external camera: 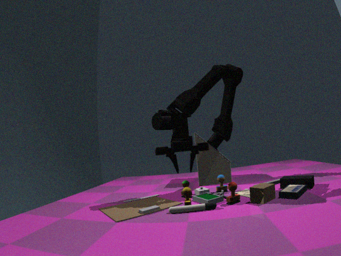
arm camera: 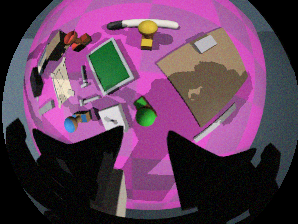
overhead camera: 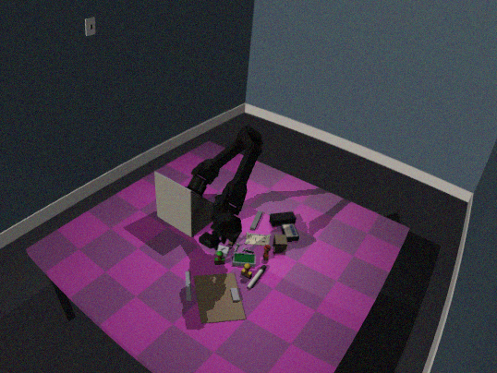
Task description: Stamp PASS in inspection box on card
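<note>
The green-knobbed stamp lies 70 mm below my gripper tip. Round my gripper tip: green ink pad (90 mm below, 70 mm to the left, 70 mm ahead); grey box (70 mm below, 60 mm to the left, 20 mm behind); yellow-knobbed stamp (120 mm ahead, 70 mm below, 10 mm to the left).
</note>
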